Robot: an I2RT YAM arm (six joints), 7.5 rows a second.
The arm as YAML. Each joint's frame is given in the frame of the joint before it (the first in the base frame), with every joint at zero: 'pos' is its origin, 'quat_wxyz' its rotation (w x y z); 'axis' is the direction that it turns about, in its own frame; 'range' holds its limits. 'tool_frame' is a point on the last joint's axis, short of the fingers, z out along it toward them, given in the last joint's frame.
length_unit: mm
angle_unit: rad
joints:
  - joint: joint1
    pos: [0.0, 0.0, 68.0]
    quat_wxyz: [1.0, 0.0, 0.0, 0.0]
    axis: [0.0, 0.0, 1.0]
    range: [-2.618, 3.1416]
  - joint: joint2
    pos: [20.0, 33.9, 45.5]
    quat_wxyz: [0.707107, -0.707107, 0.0, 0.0]
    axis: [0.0, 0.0, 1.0]
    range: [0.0, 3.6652]
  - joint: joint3
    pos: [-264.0, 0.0, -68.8]
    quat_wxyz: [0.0, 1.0, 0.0, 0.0]
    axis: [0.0, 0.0, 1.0]
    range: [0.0, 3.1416]
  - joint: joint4
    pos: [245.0, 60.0, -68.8]
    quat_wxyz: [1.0, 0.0, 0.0, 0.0]
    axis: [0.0, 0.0, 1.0]
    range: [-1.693, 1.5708]
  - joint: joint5
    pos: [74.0, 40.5, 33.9]
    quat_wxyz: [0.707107, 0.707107, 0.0, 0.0]
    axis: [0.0, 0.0, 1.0]
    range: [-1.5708, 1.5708]
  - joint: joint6
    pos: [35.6, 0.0, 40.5]
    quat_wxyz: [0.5, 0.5, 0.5, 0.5]
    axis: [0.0, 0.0, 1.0]
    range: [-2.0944, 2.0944]
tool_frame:
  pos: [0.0, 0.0, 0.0]
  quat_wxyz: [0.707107, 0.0, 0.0, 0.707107]
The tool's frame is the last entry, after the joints.
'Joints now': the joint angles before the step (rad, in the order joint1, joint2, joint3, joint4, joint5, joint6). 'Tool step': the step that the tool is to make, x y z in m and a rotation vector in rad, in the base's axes. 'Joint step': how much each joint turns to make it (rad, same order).
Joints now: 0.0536 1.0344 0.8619 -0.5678 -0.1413 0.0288
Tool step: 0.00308 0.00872 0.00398 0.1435 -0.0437 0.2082
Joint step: 0.0000 0.0092 0.0001 0.0522 -0.2495 -0.0321
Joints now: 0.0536 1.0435 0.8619 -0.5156 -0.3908 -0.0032
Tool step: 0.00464 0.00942 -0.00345 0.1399 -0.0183 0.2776
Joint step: 0.0000 0.0443 0.0001 0.0248 -0.3014 -0.0870
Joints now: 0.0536 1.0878 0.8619 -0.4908 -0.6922 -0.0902
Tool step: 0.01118 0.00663 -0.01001 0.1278 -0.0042 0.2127
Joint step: 0.0004 0.0812 0.0000 0.0409 -0.2430 -0.0702
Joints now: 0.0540 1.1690 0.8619 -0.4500 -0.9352 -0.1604
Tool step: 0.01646 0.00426 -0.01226 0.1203 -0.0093 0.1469
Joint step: -0.0004 0.0981 0.0000 0.0886 -0.1892 -0.0293
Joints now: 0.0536 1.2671 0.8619 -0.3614 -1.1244 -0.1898
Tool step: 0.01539 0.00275 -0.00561 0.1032 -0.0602 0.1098
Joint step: 0.0000 0.0747 0.0000 0.1425 -0.1484 0.0021
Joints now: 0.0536 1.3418 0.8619 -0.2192 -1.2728 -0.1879
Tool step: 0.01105 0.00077 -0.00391 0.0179 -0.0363 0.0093
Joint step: 0.0000 0.0435 0.0001 0.1033 -0.0172 0.0236
